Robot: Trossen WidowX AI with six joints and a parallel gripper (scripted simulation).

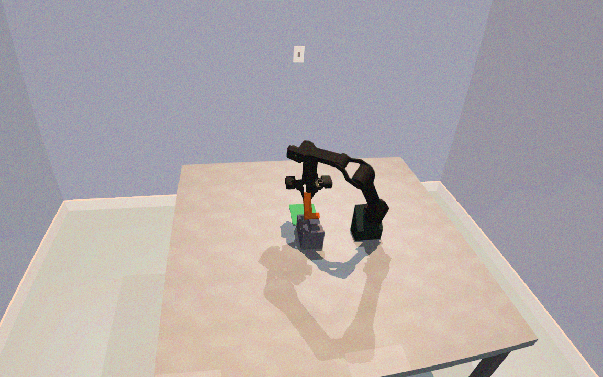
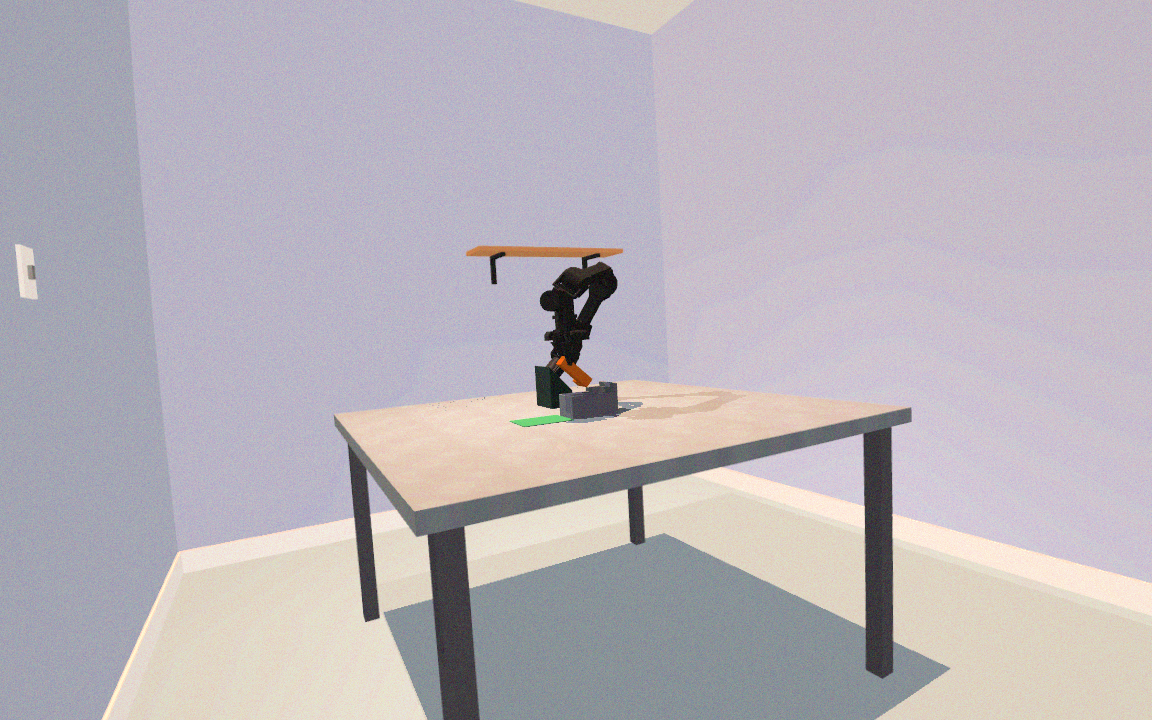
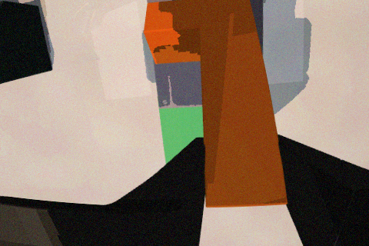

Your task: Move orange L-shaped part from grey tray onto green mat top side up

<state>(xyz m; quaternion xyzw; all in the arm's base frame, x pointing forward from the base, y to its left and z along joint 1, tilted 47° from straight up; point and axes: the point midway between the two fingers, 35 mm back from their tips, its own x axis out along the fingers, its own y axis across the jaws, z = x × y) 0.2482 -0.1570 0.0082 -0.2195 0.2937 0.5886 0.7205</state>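
My gripper tip is 2 cm past the green mat, 9 cm to the left of it and 17 cm above it. The rest, counted from my gripper tip: orange L-shaped part: 1 cm behind, 3 cm to the left, 3 cm below.
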